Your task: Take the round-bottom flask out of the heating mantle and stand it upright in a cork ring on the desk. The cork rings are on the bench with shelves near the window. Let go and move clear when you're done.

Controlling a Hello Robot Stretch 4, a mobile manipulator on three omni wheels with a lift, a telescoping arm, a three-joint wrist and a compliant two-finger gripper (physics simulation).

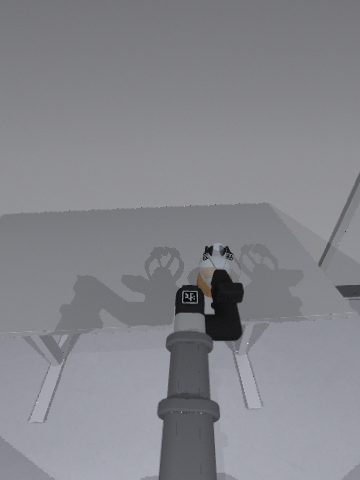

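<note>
My gripper (218,253) is over the right part of the desk (110,235). Its two dark fingertips stand a little apart, one on each side of the pale, glassy round-bottom flask (218,262), and it is shut on the flask near the top. The flask looks about upright. An orange-brown round thing (203,286), which looks like the cork ring, shows at and under the lower part of the flask. The wrist hides its right side and near edge. Whether the flask touches it or rests in it cannot be told. The heating mantle does not show.
The telescoping arm (188,390) reaches in from the bottom over the desk's near edge. Shadows of the arm and gripper fall on the desk top on both sides. The desk legs (247,380) stand below. A wall rises behind, and a dark-edged frame (340,225) is at the right.
</note>
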